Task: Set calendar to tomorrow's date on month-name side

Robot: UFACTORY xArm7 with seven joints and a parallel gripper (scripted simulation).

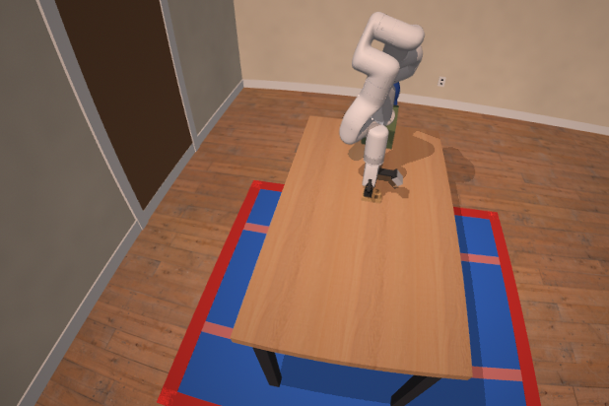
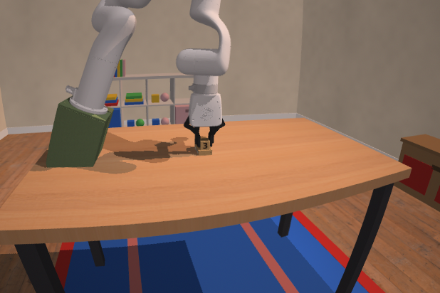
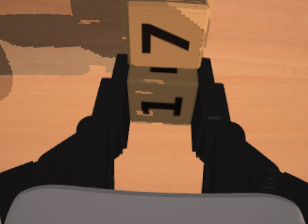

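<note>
Now: hand 3 cm to the right of the wooden cube and 2 cm above it. Round my hand: wooden digit cube (1 cm below); low tray (2 cm to the left, 4 cm below).
</note>
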